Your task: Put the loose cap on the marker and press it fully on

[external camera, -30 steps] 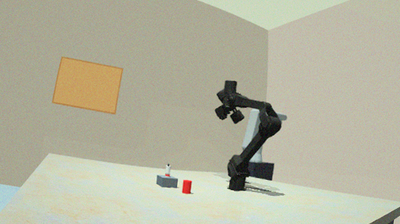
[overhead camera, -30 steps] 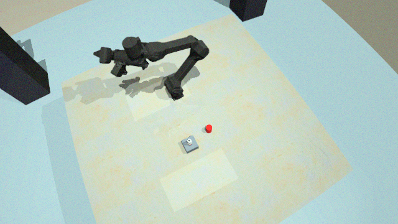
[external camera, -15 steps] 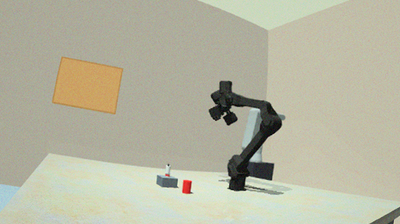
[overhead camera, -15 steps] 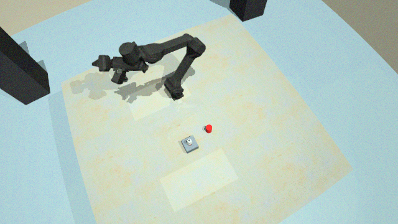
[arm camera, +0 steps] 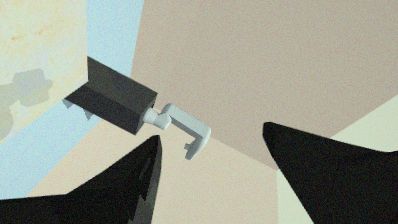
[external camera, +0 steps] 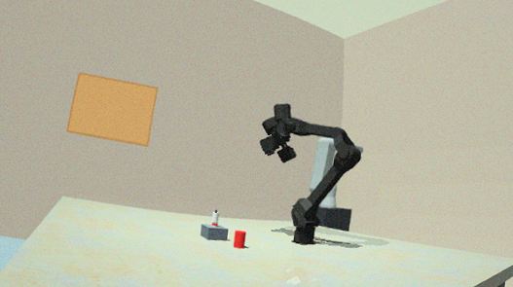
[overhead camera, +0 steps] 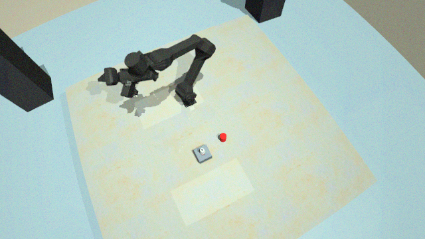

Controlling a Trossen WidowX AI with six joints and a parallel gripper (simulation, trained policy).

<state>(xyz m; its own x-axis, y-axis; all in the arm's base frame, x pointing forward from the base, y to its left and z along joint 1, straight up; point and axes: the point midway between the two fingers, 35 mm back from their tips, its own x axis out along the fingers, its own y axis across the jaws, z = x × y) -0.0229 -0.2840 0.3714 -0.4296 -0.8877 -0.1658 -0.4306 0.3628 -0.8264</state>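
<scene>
Right now my gripper tip is 320 mm short of the red cap, 370 mm to the right of it and 340 mm above it. Round my gripper tip: white marker 350 mm ahead, 250 mm to the left, 290 mm below; then grey holder block 350 mm ahead, 250 mm to the left, 350 mm below.
</scene>
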